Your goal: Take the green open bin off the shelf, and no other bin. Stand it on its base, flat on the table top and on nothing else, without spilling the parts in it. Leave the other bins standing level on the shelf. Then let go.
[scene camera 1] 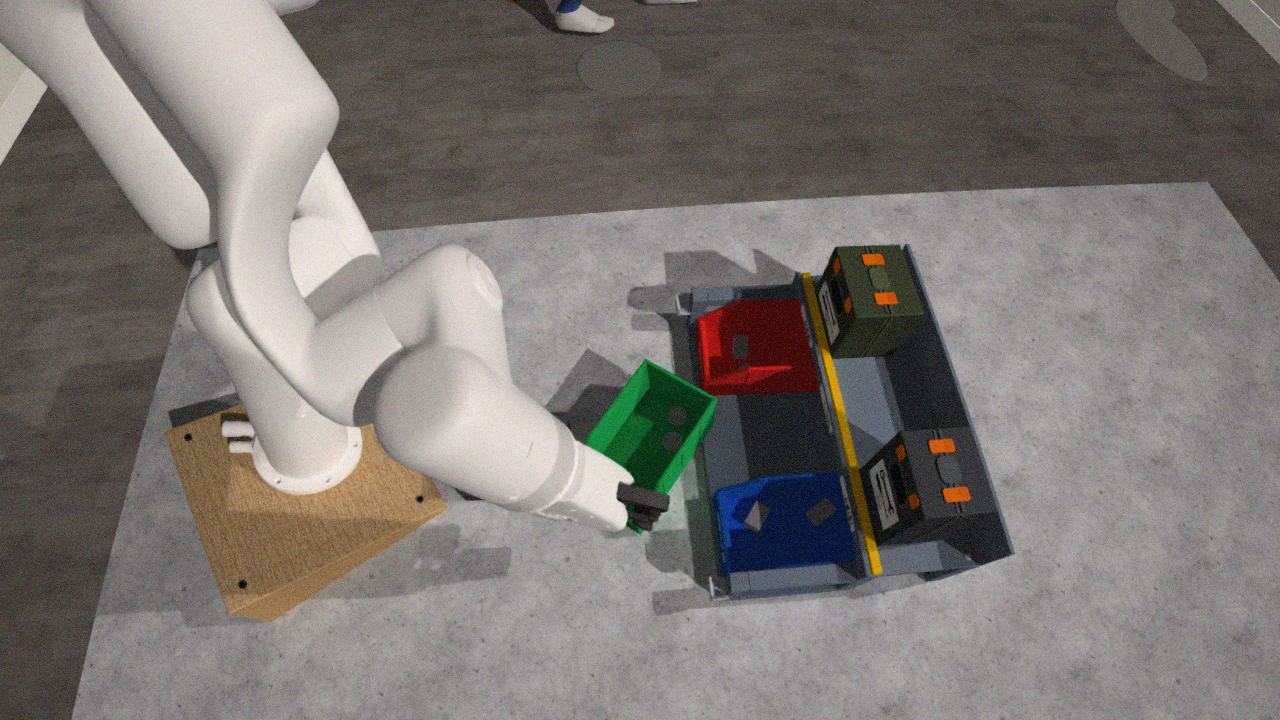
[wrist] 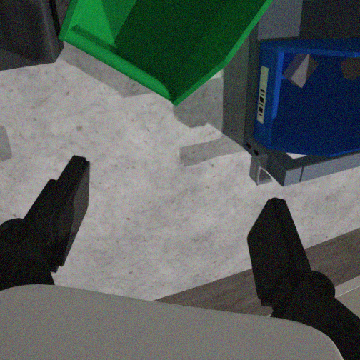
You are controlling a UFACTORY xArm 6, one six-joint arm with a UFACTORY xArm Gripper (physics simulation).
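Frame: origin at the arm's base, x right, y ahead, z up, level; centimetres.
Where they show: arm's base at its link origin: (scene camera 1: 309, 448).
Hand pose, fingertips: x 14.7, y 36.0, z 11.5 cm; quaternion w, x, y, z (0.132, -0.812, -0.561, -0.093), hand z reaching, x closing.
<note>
Each offset is from my fingertips to the centre of the thing. "spot": to the spot under its first point. Level surfaces: height alone.
The green open bin @(dx -9.9, dy +5.1, dz -11.3 cm) (scene camera 1: 642, 429) (wrist: 165, 55) is off the shelf @(spot: dx -9.7, dy +27.4, dz -4.6 cm) (scene camera 1: 836, 402) (wrist: 320, 167), turned at an angle in front of it. Small grey parts show inside it in the scene view. Whether its base lies flat on the table top @(dz -15.8 cm) (scene camera 1: 537, 644) (wrist: 150, 220) is hard to tell; its underside is hidden. My gripper (scene camera 1: 648, 507) (wrist: 176, 200) is open and empty, near the bin's lower corner in the scene view and apart from the bin in the wrist view. The blue bin @(dx +2.3, dy +21.1, dz -11.4 cm) (scene camera 1: 787, 537) (wrist: 310, 115) and red bin @(dx -21.4, dy +23.0, dz -11.4 cm) (scene camera 1: 760, 326) sit on the shelf.
A dark box (wrist: 30, 35) stands close beside the green bin's corner, mostly hidden by the arm in the scene view. An olive case @(dx -20.3, dy +33.0, dz -0.8 cm) (scene camera 1: 895, 335) and a dark grey case @(dx +2.7, dy +31.1, dz +0.4 cm) (scene camera 1: 966, 465) stand at the shelf's back. The arm's wooden base (scene camera 1: 313, 546) is at the left.
</note>
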